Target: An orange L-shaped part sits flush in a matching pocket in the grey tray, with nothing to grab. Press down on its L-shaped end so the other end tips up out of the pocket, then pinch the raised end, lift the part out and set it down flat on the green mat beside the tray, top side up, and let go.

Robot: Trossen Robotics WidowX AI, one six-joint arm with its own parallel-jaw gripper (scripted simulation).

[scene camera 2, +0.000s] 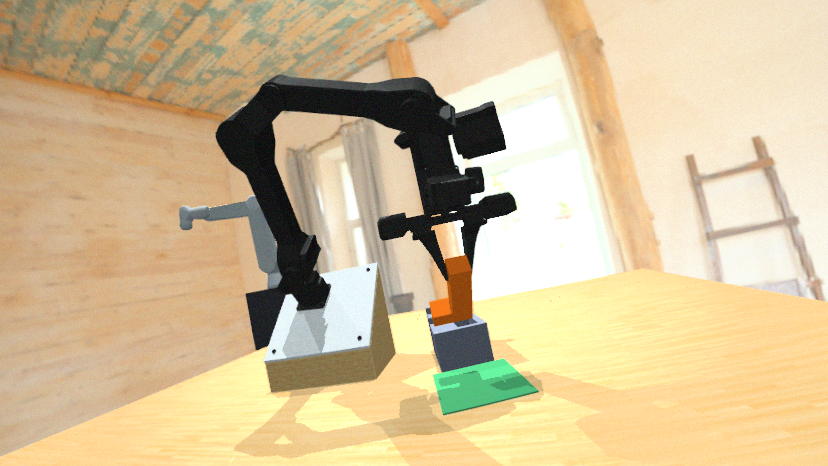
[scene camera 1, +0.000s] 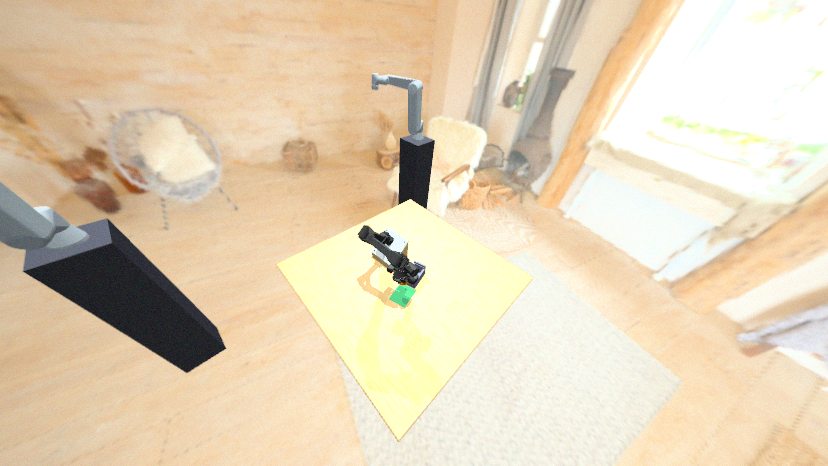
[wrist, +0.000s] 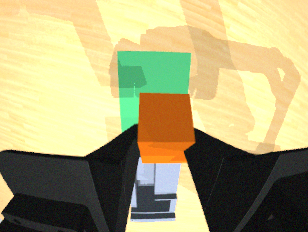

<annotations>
The gripper (scene camera 2: 458,278) carries an orange L-shaped part (scene camera 2: 458,307).
</annotations>
